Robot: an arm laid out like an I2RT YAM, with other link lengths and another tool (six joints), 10 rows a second.
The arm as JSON. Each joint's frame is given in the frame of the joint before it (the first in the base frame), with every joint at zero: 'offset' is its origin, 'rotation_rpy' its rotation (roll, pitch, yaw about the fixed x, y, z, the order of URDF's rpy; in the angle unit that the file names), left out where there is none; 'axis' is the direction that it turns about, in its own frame. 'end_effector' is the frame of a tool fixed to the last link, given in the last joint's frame.
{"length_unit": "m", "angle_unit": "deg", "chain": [
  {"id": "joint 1", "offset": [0.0, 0.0, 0.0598], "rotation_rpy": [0.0, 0.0, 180.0], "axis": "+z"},
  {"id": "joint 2", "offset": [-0.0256, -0.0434, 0.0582], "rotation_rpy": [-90.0, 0.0, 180.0], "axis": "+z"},
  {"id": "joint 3", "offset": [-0.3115, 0.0, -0.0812], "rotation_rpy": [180.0, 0.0, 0.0], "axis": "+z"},
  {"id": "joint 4", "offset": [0.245, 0.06, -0.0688], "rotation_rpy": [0.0, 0.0, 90.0], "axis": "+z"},
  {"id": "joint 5", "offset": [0.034, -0.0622, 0.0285], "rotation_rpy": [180.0, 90.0, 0.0], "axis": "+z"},
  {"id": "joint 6", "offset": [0.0, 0.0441, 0.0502], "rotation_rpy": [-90.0, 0.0, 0.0], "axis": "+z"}
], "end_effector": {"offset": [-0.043, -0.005, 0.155], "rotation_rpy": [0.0, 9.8, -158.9]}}
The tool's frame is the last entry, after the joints.
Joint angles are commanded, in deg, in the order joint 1, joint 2, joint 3, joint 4, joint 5, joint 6. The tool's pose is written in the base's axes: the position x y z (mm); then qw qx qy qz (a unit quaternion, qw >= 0). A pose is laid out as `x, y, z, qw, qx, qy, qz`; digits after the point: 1 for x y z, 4 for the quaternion.
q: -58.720 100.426 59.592 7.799 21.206 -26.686
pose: 168.4, -484.2, 181.3, 0.1256, 0.1471, -0.8397, 0.5074
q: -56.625 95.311 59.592 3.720 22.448 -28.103
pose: 173.7, -465.1, 211.2, 0.1286, 0.1639, -0.8298, 0.5177
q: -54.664 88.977 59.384 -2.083 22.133 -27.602
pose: 175.9, -438.3, 238.5, 0.1143, 0.1747, -0.8272, 0.5217
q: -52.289 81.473 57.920 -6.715 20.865 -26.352
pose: 178.2, -404.6, 264.0, 0.0845, 0.1837, -0.8224, 0.5317
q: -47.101 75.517 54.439 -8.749 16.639 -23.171
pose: 206.7, -360.9, 264.2, 0.0145, 0.2160, -0.8206, 0.5289
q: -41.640 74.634 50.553 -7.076 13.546 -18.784
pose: 240.7, -328.1, 239.9, 0.0456, -0.2425, 0.8256, -0.5074
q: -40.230 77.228 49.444 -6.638 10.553 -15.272
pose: 258.0, -317.9, 211.3, 0.0729, -0.2504, 0.8423, -0.4717
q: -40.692 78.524 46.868 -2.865 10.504 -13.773
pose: 256.5, -320.8, 195.1, 0.0764, -0.2368, 0.8478, -0.4684
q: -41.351 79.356 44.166 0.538 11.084 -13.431
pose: 250.0, -323.9, 181.1, 0.0704, -0.2273, 0.8505, -0.4690
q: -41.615 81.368 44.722 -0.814 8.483 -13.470
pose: 256.8, -321.0, 165.4, 0.0756, -0.2437, 0.8593, -0.4433
